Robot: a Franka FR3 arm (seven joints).
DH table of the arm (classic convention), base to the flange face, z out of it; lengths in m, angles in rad. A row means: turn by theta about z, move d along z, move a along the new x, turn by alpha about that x. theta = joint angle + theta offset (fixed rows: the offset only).
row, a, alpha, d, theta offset
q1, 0, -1.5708, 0.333, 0
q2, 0, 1.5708, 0, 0
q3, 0.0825, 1.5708, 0.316, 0
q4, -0.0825, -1.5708, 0, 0
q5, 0, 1.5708, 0.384, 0
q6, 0.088, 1.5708, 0, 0
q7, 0, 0, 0.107, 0
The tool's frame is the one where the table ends.
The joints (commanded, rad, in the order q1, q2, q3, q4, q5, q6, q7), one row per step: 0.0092 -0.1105 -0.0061 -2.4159 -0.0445 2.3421 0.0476; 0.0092 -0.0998 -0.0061 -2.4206 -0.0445 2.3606 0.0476; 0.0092 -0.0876 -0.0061 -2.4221 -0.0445 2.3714 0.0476; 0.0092 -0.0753 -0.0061 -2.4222 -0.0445 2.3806 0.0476; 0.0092 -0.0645 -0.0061 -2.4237 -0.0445 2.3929 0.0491; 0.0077 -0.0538 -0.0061 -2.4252 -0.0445 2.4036 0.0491; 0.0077 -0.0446 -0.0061 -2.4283 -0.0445 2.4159 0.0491; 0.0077 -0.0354 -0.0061 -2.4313 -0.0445 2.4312 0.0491
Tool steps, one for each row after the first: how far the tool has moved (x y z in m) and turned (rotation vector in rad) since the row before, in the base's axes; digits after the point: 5 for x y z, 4 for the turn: 0.00071 0.00012 -0.00546 0.0005 -0.0031 0.0006; 0.00084 0.00007 -0.00551 0.0002 0.0029 0.0003; 0.00104 0.00006 -0.00512 0.0002 0.0032 0.0003; 0.00086 0.00008 -0.00472 0.0004 0.0000 -0.0011; 0.00063 -0.00066 -0.00482 0.0003 0.0015 -0.0012; 0.00023 0.00008 -0.00462 0.0003 0.0000 0.0004; 0.00052 0.00009 -0.00429 0.0004 -0.0031 0.0005
